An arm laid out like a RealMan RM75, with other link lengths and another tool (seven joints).
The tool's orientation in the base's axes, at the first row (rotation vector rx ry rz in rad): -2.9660 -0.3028 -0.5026
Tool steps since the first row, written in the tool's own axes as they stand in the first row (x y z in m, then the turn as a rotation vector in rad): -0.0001 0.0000 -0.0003 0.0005 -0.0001 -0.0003; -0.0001 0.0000 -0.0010 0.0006 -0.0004 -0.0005; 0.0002 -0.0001 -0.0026 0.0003 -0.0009 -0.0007; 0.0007 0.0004 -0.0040 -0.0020 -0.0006 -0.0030; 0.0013 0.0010 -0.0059 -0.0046 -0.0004 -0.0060; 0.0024 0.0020 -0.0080 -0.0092 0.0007 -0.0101; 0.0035 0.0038 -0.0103 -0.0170 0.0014 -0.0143; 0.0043 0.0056 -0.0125 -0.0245 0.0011 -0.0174; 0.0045 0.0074 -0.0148 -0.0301 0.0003 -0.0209; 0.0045 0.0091 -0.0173 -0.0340 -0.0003 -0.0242; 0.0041 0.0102 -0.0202 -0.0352 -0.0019 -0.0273; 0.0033 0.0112 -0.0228 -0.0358 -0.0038 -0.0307
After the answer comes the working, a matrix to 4 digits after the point.
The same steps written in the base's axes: -0.0002 -0.0001 0.0002 0.0003 0.0001 0.0005; -0.0004 -0.0002 0.0009 0.0003 0.0004 0.0007; -0.0007 -0.0003 0.0025 -0.0001 0.0008 0.0008; -0.0005 -0.0009 0.0040 -0.0029 -0.0002 0.0022; -0.0004 -0.0016 0.0059 -0.0062 -0.0013 0.0041; 0.0001 -0.0027 0.0081 -0.0115 -0.0038 0.0063; 0.0008 -0.0046 0.0105 -0.0199 -0.0065 0.0076; 0.0013 -0.0066 0.0127 -0.0279 -0.0080 0.0080; 0.0011 -0.0086 0.0148 -0.0343 -0.0087 0.0094; 0.0007 -0.0106 0.0170 -0.0391 -0.0093 0.0113; -0.0003 -0.0122 0.0195 -0.0415 -0.0084 0.0139; -0.0017 -0.0137 0.0216 -0.0435 -0.0072 0.0171
The tool's axes in the first row as the columns of a matrix, in the base's axes (rounded; the answer above uses it unrounded):
0.9249 0.2154 0.3132
0.1762 -0.9730 0.1488
0.3368 -0.0824 -0.9380

